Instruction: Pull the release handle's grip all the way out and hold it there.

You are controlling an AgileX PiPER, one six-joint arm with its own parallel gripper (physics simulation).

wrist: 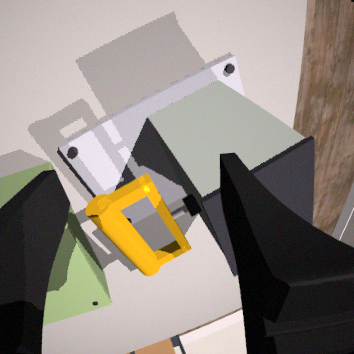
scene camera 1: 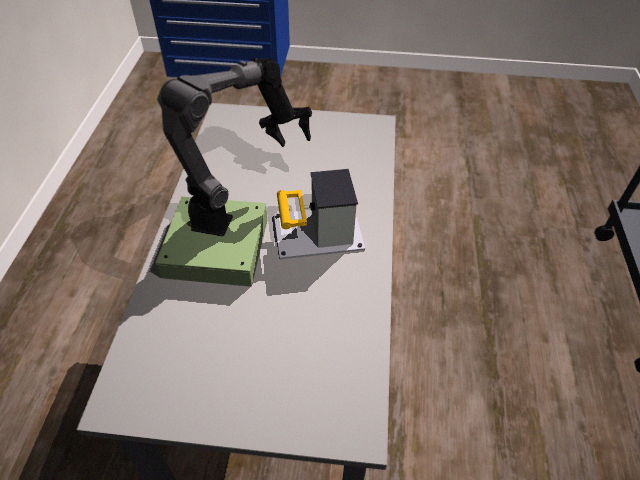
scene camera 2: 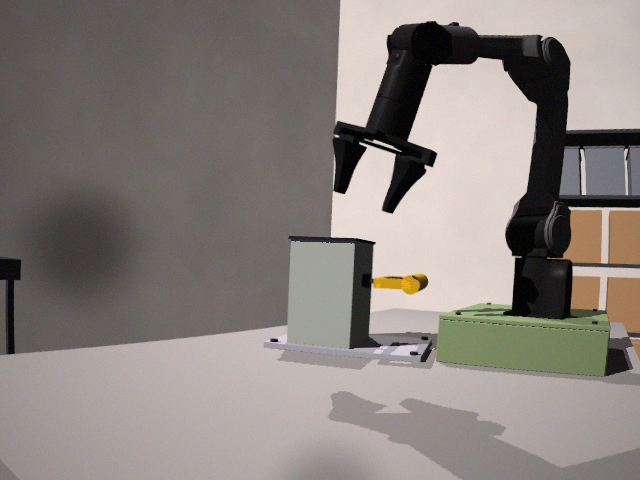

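Observation:
The release handle's grip, a yellow rectangular loop with a thick round bar [scene camera 1: 284, 210] [scene camera 2: 413, 283] [wrist: 122, 235], stands out level from the side of a grey-green box with a dark lid [scene camera 1: 334, 224] [scene camera 2: 320, 291] [wrist: 225, 130]. A short thin rod and black collar [wrist: 191, 205] join the loop to the box. The box stands on a light base plate [scene camera 1: 305, 246] [wrist: 95, 165]. My gripper [scene camera 1: 296, 142] [scene camera 2: 363, 202] [wrist: 137, 180] is open and empty. It hangs above the level of the box's lid, toward the far end of the table in the scene camera 1 view, apart from the grip.
The arm stands on a green block [scene camera 1: 206, 253] [scene camera 2: 516, 343] [wrist: 75, 285], close to the grip's bar side. All stand on a light table [scene camera 1: 258, 361] [scene camera 2: 155, 403]. A blue drawer cabinet [scene camera 1: 217, 31] stands beyond the table, and a shelf unit [scene camera 2: 599, 200] is behind the arm.

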